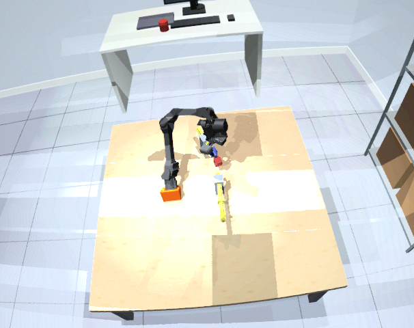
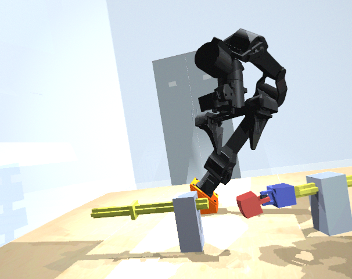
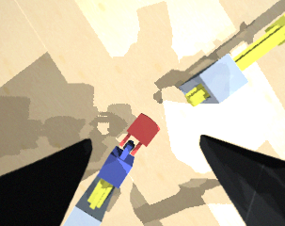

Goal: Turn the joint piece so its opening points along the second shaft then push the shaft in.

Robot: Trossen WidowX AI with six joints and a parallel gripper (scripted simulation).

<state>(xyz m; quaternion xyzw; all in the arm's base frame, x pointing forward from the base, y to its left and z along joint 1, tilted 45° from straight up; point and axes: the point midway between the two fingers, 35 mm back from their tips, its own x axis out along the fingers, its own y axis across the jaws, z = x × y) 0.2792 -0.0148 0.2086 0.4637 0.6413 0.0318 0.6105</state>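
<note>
Now: gripper tip 1 cm past the red joint piece, 2 cm to the right of it and 12 cm above it.
</note>
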